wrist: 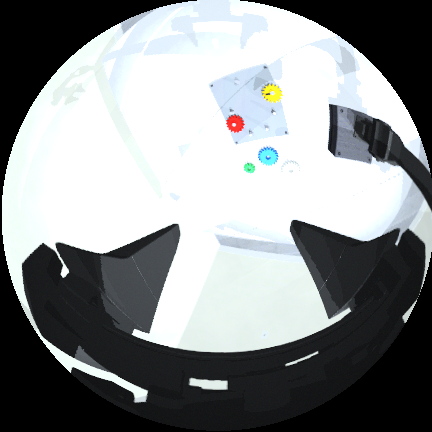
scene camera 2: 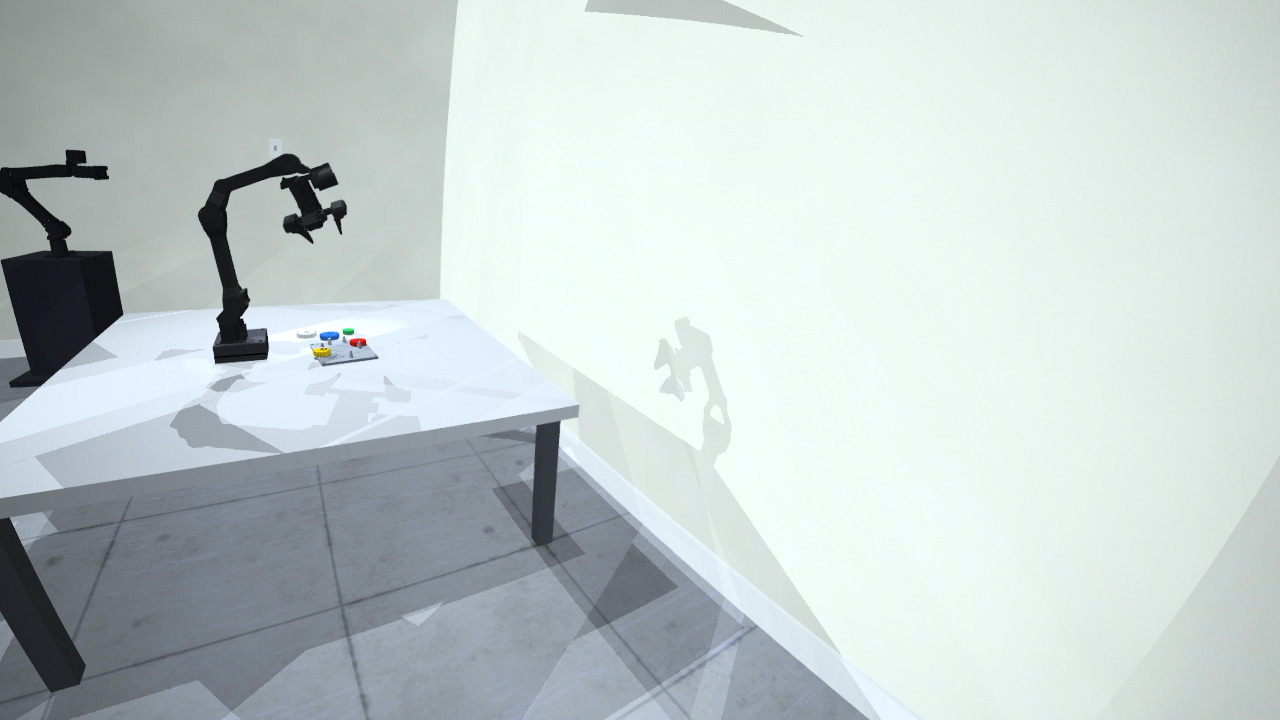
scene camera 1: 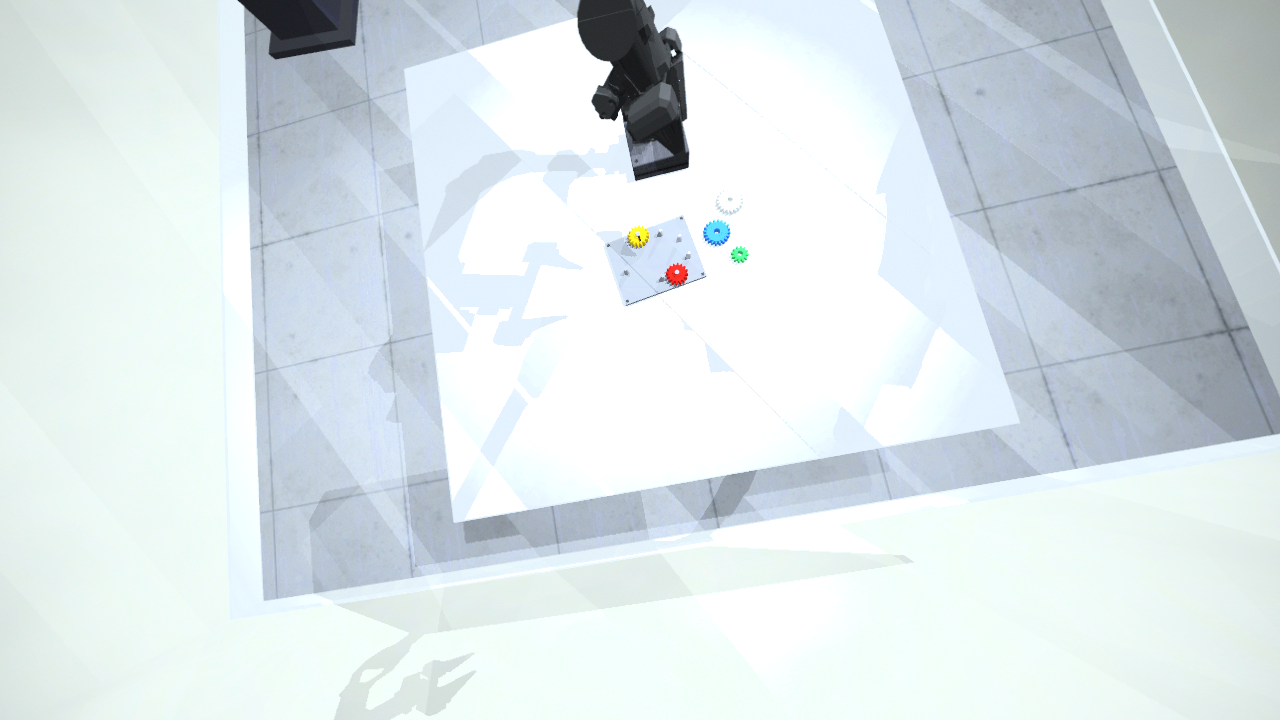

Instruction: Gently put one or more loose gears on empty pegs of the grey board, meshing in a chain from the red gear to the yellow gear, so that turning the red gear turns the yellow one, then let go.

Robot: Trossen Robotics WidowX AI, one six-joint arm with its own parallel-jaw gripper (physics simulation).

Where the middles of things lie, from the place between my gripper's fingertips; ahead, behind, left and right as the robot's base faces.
My gripper is now 4 cm short of the grey board (scene camera 1: 646, 264), 7 cm to the left of it and 35 cm above it.
